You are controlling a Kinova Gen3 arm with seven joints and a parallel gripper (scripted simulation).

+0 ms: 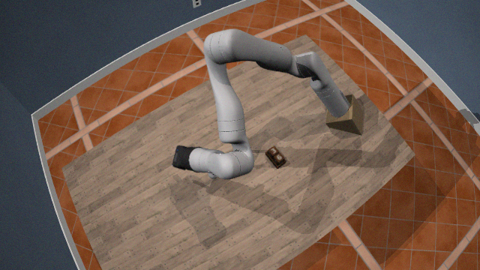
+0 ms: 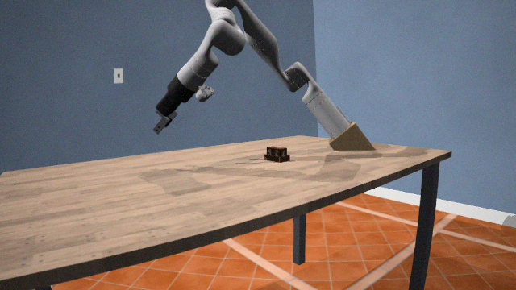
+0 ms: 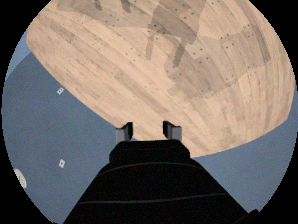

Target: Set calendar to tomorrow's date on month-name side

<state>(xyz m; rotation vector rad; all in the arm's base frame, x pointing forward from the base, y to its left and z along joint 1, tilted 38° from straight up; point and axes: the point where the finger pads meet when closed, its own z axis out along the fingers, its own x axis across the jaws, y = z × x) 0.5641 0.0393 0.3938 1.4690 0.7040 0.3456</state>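
Now: hand 330 mm past the dark brown calendar tray, 150 mm to the right of it and 130 mm above it.
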